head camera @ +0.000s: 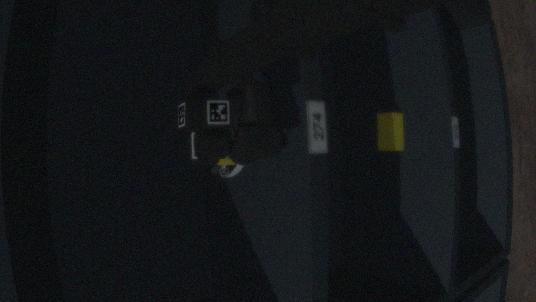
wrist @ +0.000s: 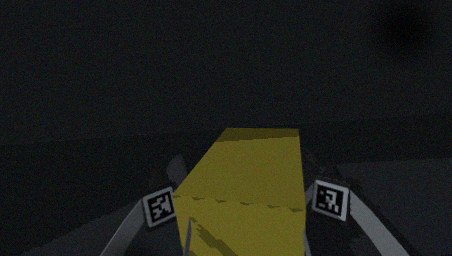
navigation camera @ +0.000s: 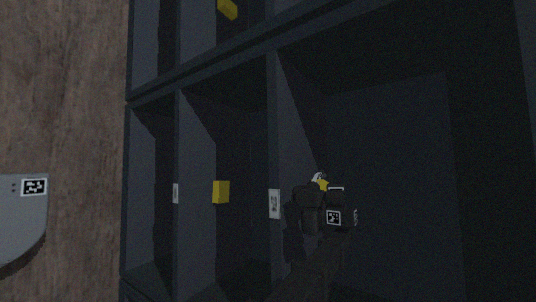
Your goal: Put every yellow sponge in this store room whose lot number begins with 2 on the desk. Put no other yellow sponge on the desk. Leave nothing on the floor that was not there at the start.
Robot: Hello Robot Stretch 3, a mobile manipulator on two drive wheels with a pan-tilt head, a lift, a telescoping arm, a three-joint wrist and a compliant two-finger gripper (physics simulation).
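Frame: origin at the robot's base, x back, y right, z up, level; centimetres.
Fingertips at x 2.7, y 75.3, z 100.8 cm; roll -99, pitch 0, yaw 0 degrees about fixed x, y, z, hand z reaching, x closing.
Observation:
Pixels of each thing's top centre, then the offset from my fingertips to it. "*": a spot on its surface instead. Level surfaces: height alone.
- label 274, a spot on its surface: [head camera: 317, 127] [navigation camera: 274, 203] * dx +1.4, dy -29.9, dz -3.3 cm
- second yellow sponge, centre of its top: [head camera: 385, 131] [navigation camera: 224, 191] dx +2.9, dy -9.5, dz -42.9 cm
- third yellow sponge, centre of its top: [navigation camera: 230, 5] dx -93.0, dy -5.0, dz -42.9 cm
- wooden floor, height of its surface: dz -100.8 cm
A yellow sponge [head camera: 226, 161] [navigation camera: 323, 185] [wrist: 250, 175] is between the fingers of my gripper [head camera: 227, 169] [navigation camera: 320, 178] [wrist: 241, 168], at the shelf board whose edge carries the label 274 [head camera: 317, 127] [navigation camera: 274, 203]. The fingers are in against its two sides, so my gripper is shut on it. Whether the sponge touches the board is hard to tell. A second yellow sponge [head camera: 390, 131] [navigation camera: 220, 192] stands on the board below, whose label [head camera: 455, 132] [navigation camera: 175, 193] is too small to read. A third yellow sponge [navigation camera: 228, 9] is in the neighbouring shelf unit. The desk does not show.
The dark shelf unit's upright side panels and boards surround the gripper, with a divider [navigation camera: 225, 55] between it and the neighbouring unit. The back wall of the compartment is close beyond the sponge. The wooden floor [head camera: 522, 150] [navigation camera: 85, 100] and my grey base [navigation camera: 20, 220] show below the shelves.

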